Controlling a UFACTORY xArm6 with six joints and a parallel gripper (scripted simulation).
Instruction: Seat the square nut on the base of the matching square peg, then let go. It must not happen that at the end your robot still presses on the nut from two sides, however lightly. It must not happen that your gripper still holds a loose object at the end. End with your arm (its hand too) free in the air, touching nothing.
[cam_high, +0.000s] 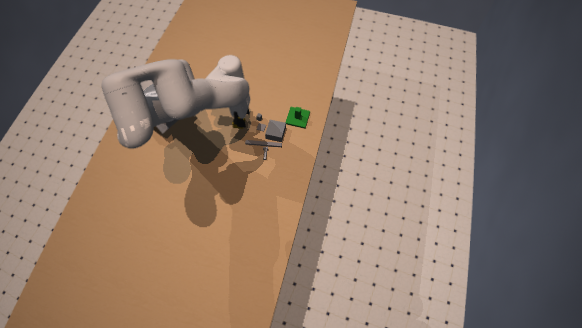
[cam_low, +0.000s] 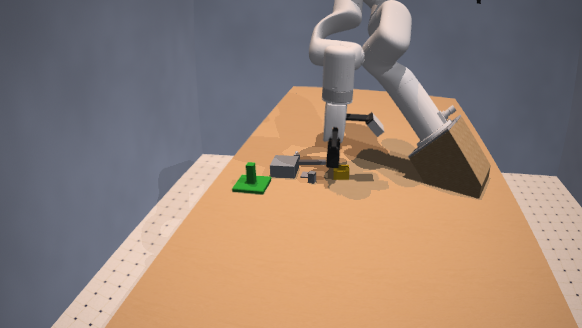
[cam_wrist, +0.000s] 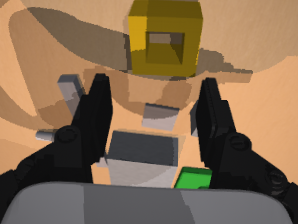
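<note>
Now: hand 50 mm short of the small grey cube, 40 mm to the right of it and 40 mm above it. From my hand the other things lie so: grey block 130 mm ahead, 40 mm below; then thin grey bar 100 mm ahead, 60 mm to the right, 50 mm below.
</note>
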